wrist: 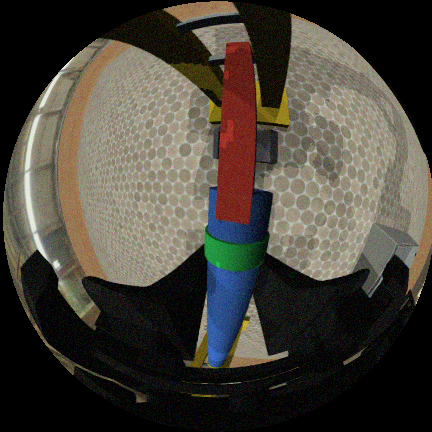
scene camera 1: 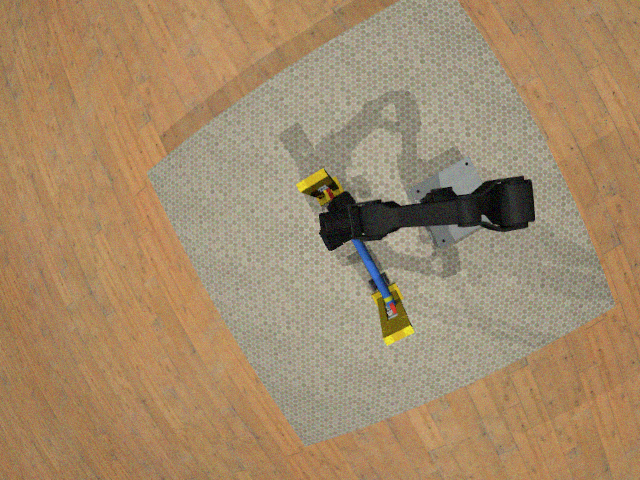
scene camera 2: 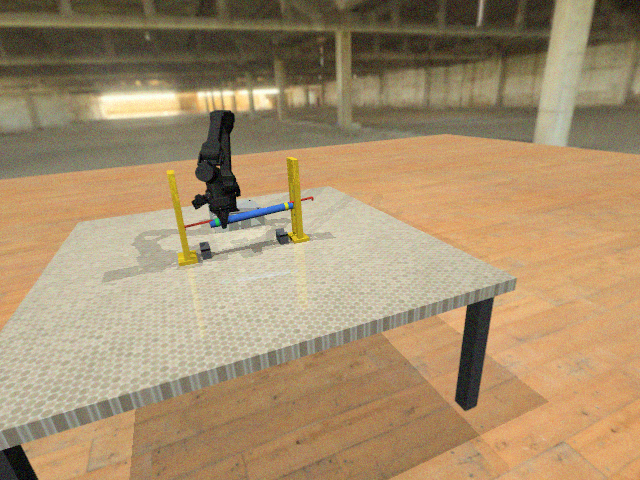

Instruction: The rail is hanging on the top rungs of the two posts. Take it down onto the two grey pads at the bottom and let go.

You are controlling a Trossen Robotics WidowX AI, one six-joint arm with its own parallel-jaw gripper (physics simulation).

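Seen in the pictures: gripper, between the fingertips: (wrist: 227, 249) (scene camera 2: 224, 228); arm's base, origin of its link: (scene camera 2: 230, 210).
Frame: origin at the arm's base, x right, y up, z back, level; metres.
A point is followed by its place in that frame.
The blue rail (scene camera 1: 369, 266) @(z -0.259, x -0.040, y 0.059 m) (scene camera 2: 258, 212) @(z -0.267, x -0.042, y 0.052 m) (wrist: 232, 300) @(z -0.242, x 0.075, y 0.051 m) has a green band, a yellow band and red end hooks. My gripper (scene camera 2: 224, 224) @(z -0.254, x 0.080, y 0.013 m) (wrist: 227, 249) @(z -0.254, x 0.080, y 0.013 m) is shut on it near the green band. The scene camera 2 view shows the rail off the table, below the middle of the two yellow posts (scene camera 2: 179, 217) @(z -0.279, x 0.220, y 0.087 m) (scene camera 2: 295, 191) @(z -0.309, x -0.171, y 0.116 m), roughly level. The red ends reach through the posts. Two dark grey pads (scene camera 2: 205, 250) @(z -0.274, x 0.159, y -0.044 m) (scene camera 2: 281, 236) @(z -0.295, x -0.109, y -0.045 m) stand on the table beside the post bases, below the rail. One pad (wrist: 267, 146) @(z -0.228, x 0.152, y -0.033 m) shows partly behind the red hook in the wrist view. The arm hides the fingertips in scene camera 1.
Dark rungs (wrist: 210, 20) cross between the near post's uprights in the wrist view. The grey base box (scene camera 1: 459, 175) @(z 0.108, x 0.027, y 0.000 m) (wrist: 382, 247) @(z -0.040, x 0.057, y -0.028 m) stands under the arm. The tiled table (scene camera 1: 258, 310) @(z -0.696, x 0.013, y -0.075 m) (scene camera 2: 310, 289) @(z -0.651, x -0.052, y -0.074 m) has its front edge facing scene camera 2, and shadows lie across it.
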